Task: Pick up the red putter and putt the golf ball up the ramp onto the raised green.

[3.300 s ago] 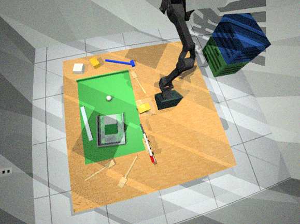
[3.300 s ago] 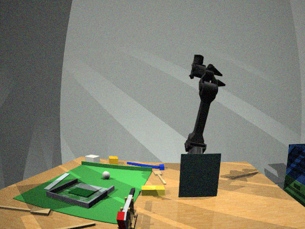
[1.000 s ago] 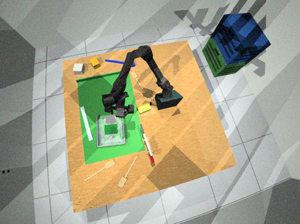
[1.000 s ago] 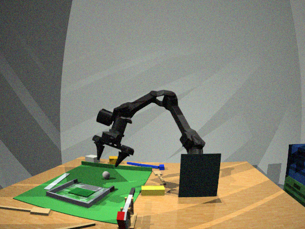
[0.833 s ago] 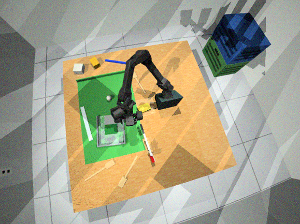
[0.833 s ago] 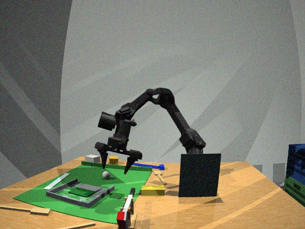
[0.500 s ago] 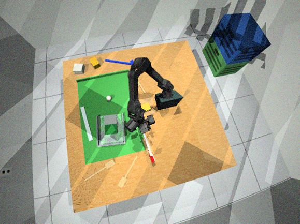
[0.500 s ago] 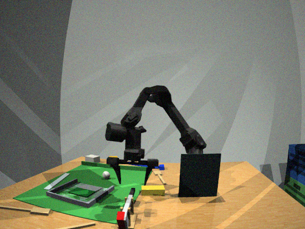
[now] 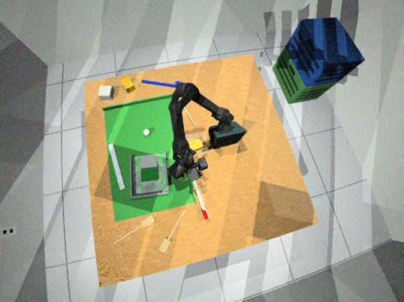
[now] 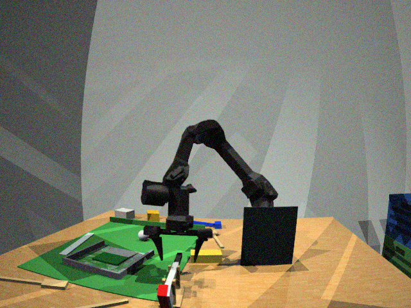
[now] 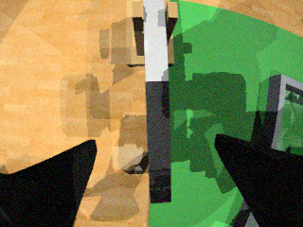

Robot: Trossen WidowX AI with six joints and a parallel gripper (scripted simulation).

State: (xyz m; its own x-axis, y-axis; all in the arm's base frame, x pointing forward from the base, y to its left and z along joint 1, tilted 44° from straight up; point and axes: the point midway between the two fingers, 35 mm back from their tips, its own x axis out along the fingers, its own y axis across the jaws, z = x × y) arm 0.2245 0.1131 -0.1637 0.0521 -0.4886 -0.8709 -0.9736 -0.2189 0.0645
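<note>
Now: the red putter 11 cm to the left of my gripper tip and 3 cm behind it. Also, from my gripper tip: white bar 45 cm ahead, 11 cm to the right, 5 cm below; then white golf ball 30 cm to the right, 25 cm ahead, 3 cm below; then wooden stand 13 cm to the left, 3 cm behind, 2 cm below.
</note>
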